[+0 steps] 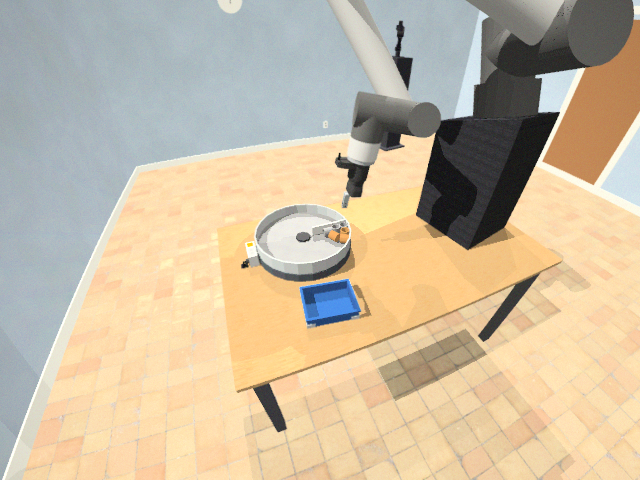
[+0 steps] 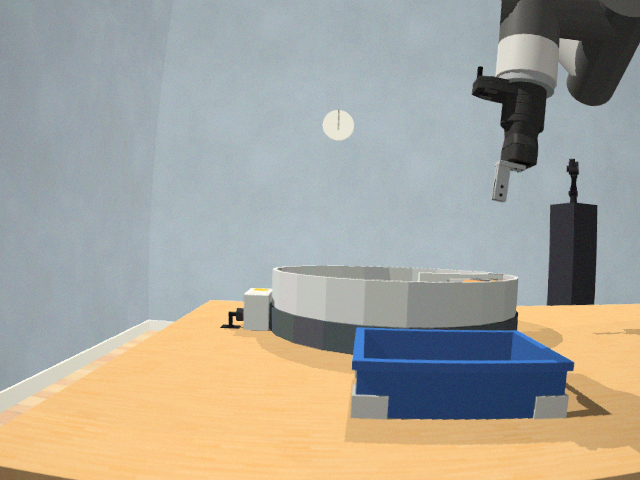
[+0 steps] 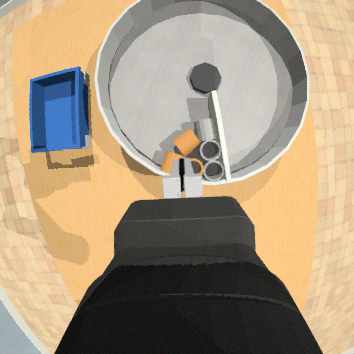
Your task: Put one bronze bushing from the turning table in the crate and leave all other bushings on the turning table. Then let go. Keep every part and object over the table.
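Places are measured from the arm's base along level axes (x ahead, y down, z left), in metres.
Where they show: gripper, between the fingertips: point(image 1: 344, 207) point(image 2: 498, 200) point(image 3: 181, 168); arm's base, origin of its link: point(image 1: 504, 115).
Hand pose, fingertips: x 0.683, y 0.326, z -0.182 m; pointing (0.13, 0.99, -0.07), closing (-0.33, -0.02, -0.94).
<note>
Things, the pixels of their top centre, and the offset from my fingertips. "spot": a spot on its surface instead.
- second bushing, centre of its top: point(image 3: 172, 163) dx +0.000, dy +0.132, dz +0.016 m
- third bushing, centre of its top: point(image 3: 192, 168) dx -0.023, dy +0.133, dz -0.015 m
- blue crate, centre of its top: point(image 2: 451, 343) point(image 3: 51, 110) point(image 1: 328, 298) dx +0.223, dy +0.174, dz +0.232 m
- pale straight bar, a spot on its surface: point(image 2: 460, 275) point(image 3: 218, 132) spot: dx +0.020, dy +0.128, dz -0.081 m
- dark hub, centre of its top: point(image 3: 205, 76) point(image 1: 303, 236) dx +0.136, dy +0.163, dz -0.109 m
- small white box, a spot on its surface: point(image 2: 257, 310) point(image 1: 254, 260) spot: dx +0.372, dy +0.191, dz -0.108 m
Three orange-bronze bushings lie or stand by the wall of the round turning table point(image 1: 299, 267) point(image 2: 361, 302) point(image 3: 150, 75): one bushing point(image 3: 187, 142) on its side, a second bushing point(image 3: 170, 161) at the wall, and a third bushing point(image 3: 199, 164) upright, partly behind the fingers. Three grey bushings sit beside them: one point(image 3: 204, 128) lying, two point(image 3: 209, 150) point(image 3: 213, 170) upright. The blue crate point(image 1: 333, 318) point(image 2: 460, 392) point(image 3: 60, 120) is empty. My gripper point(image 1: 344, 206) point(image 2: 499, 199) point(image 3: 181, 168) is shut and empty, high above the turning table's rim near the bushings.
A pale straight bar point(image 2: 460, 275) point(image 3: 220, 132) runs from the dark hub point(image 1: 302, 236) point(image 3: 205, 78) to the wall, beside the grey bushings. A small white box point(image 1: 251, 254) point(image 2: 257, 310) adjoins the turning table's left side. The black robot pedestal point(image 1: 465, 180) stands on the right.
</note>
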